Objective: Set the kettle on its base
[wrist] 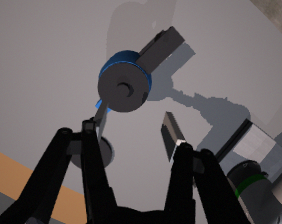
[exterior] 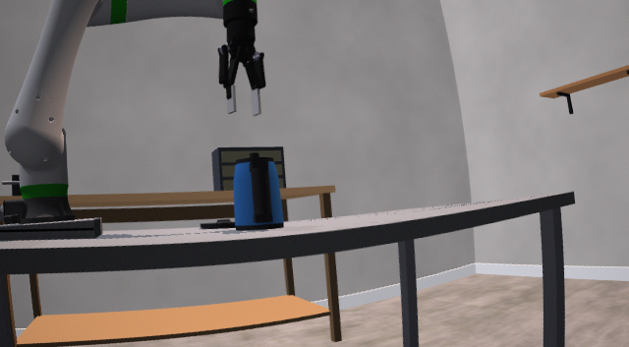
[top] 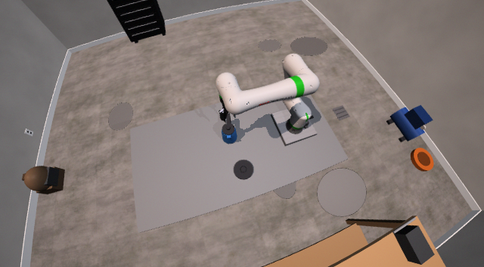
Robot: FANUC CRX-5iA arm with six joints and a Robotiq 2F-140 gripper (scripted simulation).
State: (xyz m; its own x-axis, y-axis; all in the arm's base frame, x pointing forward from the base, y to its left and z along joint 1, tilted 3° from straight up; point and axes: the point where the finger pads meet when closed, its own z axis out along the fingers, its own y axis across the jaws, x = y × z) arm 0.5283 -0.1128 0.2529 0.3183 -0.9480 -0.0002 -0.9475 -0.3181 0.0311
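My gripper is now 1 cm short of the blue kettle, 3 cm to the left of it and 22 cm above it. Also, from my hand: round black base (1 cm ahead, 30 cm to the left, 30 cm below).
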